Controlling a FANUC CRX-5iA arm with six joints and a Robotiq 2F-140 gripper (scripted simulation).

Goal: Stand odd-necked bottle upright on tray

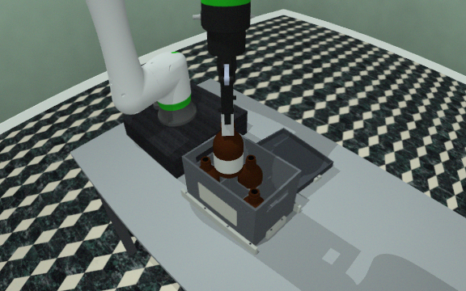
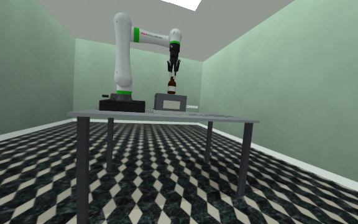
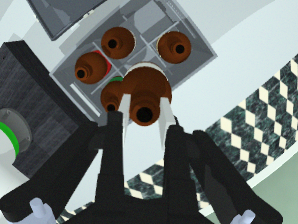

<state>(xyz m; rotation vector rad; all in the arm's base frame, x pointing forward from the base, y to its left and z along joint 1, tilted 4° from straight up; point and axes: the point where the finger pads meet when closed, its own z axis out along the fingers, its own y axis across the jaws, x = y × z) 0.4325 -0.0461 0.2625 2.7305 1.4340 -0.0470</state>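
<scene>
Now: hand 9 cm above the brown bottle. Also, from my hand: glass bottle: 10 cm behind, 7 cm to the left, 26 cm below; crate: 1 cm behind, 4 cm to the left, 26 cm below; dark grey tray: 6 cm behind, 30 cm to the left, 34 cm below.
</scene>
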